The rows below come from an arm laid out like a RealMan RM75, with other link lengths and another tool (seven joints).
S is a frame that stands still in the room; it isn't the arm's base.
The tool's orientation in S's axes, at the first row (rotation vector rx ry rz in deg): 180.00 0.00 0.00
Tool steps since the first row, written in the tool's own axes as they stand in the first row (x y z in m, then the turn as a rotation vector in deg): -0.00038 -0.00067 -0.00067 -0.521 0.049 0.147; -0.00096 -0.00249 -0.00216 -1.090 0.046 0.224; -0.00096 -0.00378 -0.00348 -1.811 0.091 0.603; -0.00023 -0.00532 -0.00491 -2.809 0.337 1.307; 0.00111 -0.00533 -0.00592 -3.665 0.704 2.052; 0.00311 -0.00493 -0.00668 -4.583 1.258 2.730; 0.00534 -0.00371 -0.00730 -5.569 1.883 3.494; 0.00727 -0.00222 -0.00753 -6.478 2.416 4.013; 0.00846 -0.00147 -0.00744 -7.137 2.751 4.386
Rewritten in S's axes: -0.00038 0.00067 0.00067 -0.521 -0.049 -0.147; -0.00096 0.00249 0.00216 -1.090 -0.046 -0.224; -0.00096 0.00378 0.00348 -1.811 -0.091 -0.603; -0.00023 0.00532 0.00491 -2.809 -0.337 -1.307; 0.00111 0.00533 0.00592 -3.665 -0.704 -2.052; 0.00311 0.00493 0.00668 -4.583 -1.258 -2.730; 0.00534 0.00371 0.00730 -5.569 -1.883 -3.494; 0.00727 0.00222 0.00753 -6.478 -2.416 -4.013; 0.00846 0.00147 0.00744 -7.137 -2.751 -4.386
